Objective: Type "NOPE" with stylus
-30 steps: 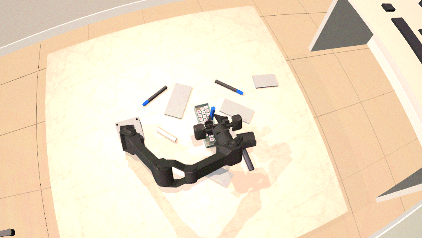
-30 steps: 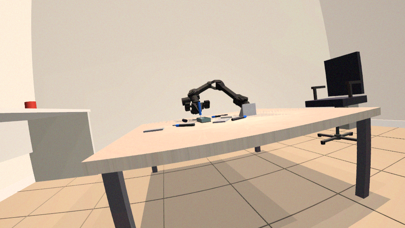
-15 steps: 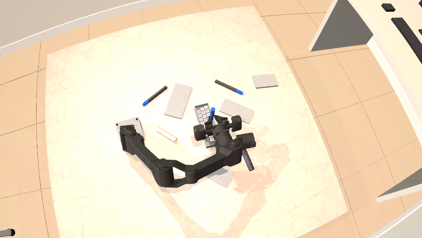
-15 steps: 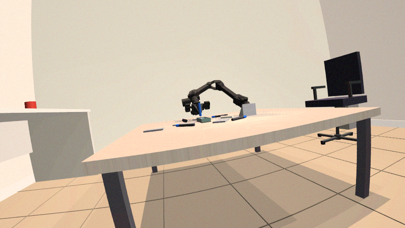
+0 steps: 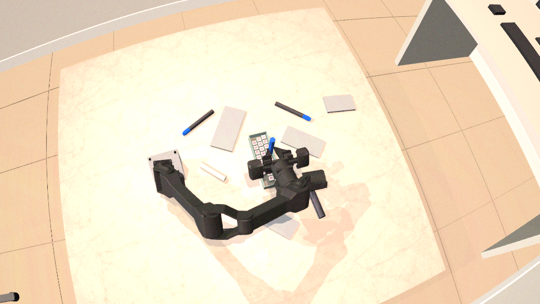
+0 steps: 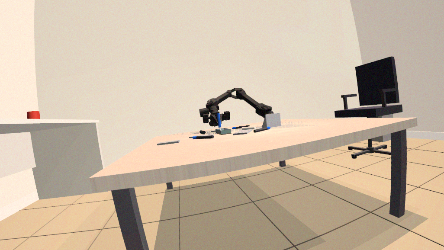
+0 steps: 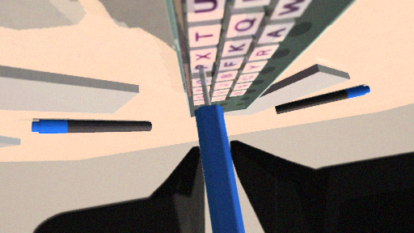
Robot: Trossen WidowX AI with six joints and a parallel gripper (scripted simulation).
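Right now my gripper tip is 60 mm above the P key. From my gripper tip the other things lie so: stylus (180 mm to the right, 120 mm ahead, 60 mm below).
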